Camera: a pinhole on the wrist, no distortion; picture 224 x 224 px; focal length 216.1 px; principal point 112.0 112.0 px. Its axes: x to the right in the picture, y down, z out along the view. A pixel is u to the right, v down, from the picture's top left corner.
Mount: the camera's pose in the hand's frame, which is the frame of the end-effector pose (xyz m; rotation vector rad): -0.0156 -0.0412 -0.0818 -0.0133 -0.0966 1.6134
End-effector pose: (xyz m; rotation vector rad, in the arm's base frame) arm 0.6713 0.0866 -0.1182 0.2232 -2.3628 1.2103
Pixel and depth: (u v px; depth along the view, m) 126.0 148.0 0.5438
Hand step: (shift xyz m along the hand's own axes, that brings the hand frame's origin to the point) -0.1446 -0.0393 0.4553
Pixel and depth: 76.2 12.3 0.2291
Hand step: 0.0758 -0.0871 0.1519
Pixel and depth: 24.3 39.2 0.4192
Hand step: 0.1043 -0.2277 0.3371
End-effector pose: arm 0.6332 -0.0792 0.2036 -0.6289 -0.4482 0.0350
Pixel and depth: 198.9 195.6 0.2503
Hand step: -0.1338 0.0416 0.1659
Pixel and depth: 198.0 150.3 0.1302
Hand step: -0.0498 0.0025 0.0489
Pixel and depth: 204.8 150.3 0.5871
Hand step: -0.1709 0.1742 0.5086
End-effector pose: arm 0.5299 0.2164 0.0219 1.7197 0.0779 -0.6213
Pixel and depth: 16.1 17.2 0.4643
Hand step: 0.1651 -0.2634 0.3846
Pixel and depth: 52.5 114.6 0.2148
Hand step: -0.0302 -0.1119 0.1290
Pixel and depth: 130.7 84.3 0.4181
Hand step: 0.0076 -0.0255 0.3403
